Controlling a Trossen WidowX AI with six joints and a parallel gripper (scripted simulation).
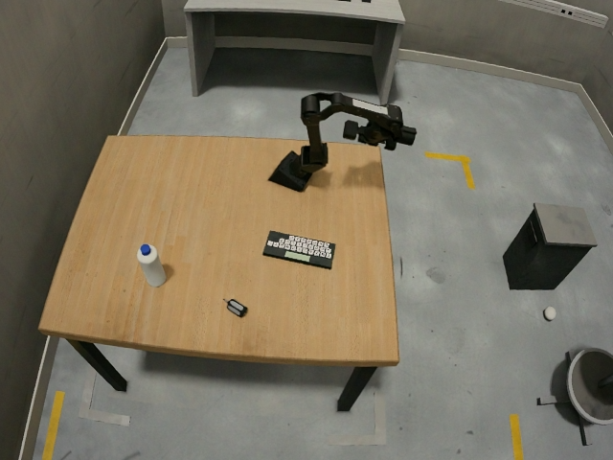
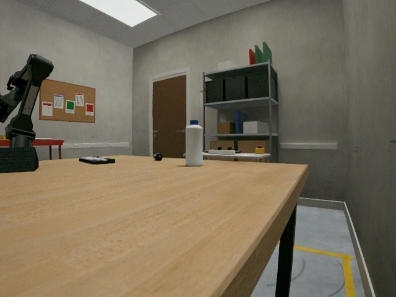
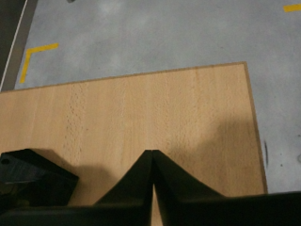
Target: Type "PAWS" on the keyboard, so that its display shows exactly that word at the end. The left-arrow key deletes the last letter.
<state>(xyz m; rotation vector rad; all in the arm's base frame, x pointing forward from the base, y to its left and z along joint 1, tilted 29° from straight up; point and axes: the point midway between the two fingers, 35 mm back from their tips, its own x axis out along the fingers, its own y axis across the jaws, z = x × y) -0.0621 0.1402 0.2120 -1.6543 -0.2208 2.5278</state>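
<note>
Now: the left-arrow key 33 cm ahead of my hand, 30 cm to the right of it and 18 cm below it. The rest, counted from my hand: small black object 56 cm ahead, 39 cm to the right, 17 cm below.
</note>
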